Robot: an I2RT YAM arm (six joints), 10 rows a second.
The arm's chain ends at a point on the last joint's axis. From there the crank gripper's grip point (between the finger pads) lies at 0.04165 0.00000 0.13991 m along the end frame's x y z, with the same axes.
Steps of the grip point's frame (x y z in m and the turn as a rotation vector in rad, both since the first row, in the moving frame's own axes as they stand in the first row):
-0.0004 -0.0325 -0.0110 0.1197 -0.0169 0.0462
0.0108 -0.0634 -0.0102 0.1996 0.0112 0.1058
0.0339 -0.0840 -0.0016 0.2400 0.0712 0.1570
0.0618 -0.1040 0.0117 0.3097 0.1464 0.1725
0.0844 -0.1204 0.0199 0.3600 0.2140 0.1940
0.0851 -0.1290 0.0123 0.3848 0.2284 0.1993
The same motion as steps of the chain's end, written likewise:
0.0016 -0.0176 -0.0108 0.1197 -0.0169 0.0462
0.0080 -0.0402 -0.0074 0.1996 0.0112 0.1058
0.0221 -0.0585 0.0049 0.2400 0.0712 0.1570
0.0392 -0.0714 0.0247 0.3097 0.1464 0.1725
0.0524 -0.0840 0.0391 0.3600 0.2140 0.1940
0.0510 -0.0902 0.0336 0.3848 0.2284 0.1993

